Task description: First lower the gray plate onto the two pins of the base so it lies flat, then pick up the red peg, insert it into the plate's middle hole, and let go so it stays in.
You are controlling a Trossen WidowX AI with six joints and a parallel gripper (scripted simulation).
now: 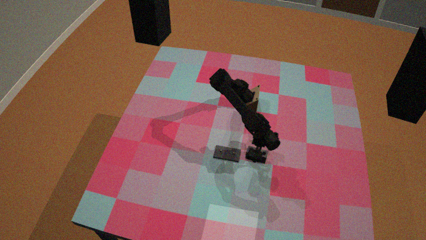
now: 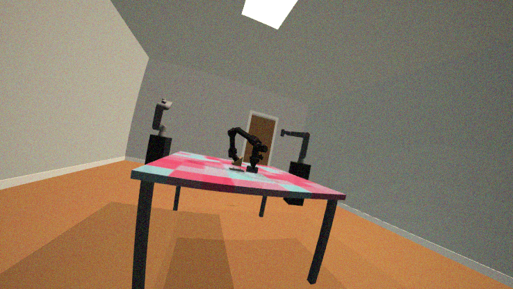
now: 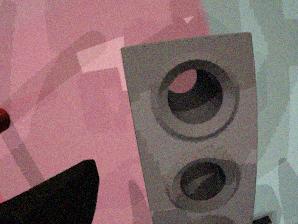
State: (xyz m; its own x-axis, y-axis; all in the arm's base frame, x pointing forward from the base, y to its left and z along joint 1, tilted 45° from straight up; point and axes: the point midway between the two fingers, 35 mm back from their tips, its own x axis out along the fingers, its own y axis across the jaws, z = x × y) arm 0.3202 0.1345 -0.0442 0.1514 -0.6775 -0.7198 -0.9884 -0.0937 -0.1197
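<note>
My gripper tip is right at the gray plate. Also, from my gripper tip: red peg 110 mm behind, 20 mm to the left, 10 mm above; then dark base 20 mm ahead, 140 mm to the right, 20 mm below.
</note>
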